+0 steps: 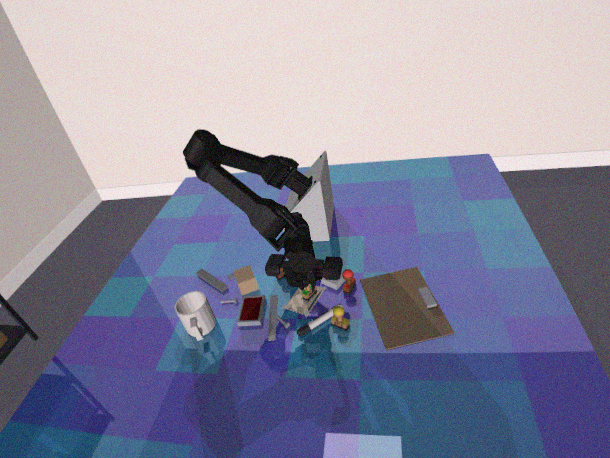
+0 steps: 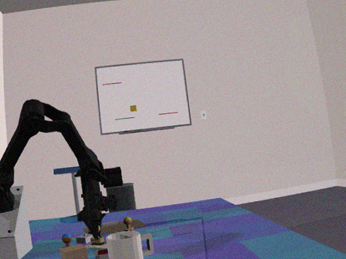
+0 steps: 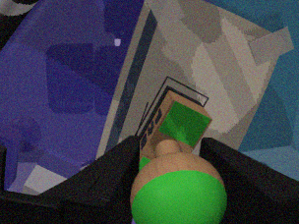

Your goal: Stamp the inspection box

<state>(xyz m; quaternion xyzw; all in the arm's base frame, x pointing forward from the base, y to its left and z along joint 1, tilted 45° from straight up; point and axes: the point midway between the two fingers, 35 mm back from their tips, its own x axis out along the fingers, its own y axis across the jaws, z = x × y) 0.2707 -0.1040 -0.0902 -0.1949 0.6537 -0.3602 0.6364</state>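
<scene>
My gripper tip is right at the green-knobbed stamp. The rest, counted from my gripper tip: grey nut block 7 cm to the left, 4 cm behind, 1 cm below; marker 10 cm ahead, 1 cm to the left, 1 cm below; card 2 cm below, 1 cm to the right, 1 cm ahead.
</scene>
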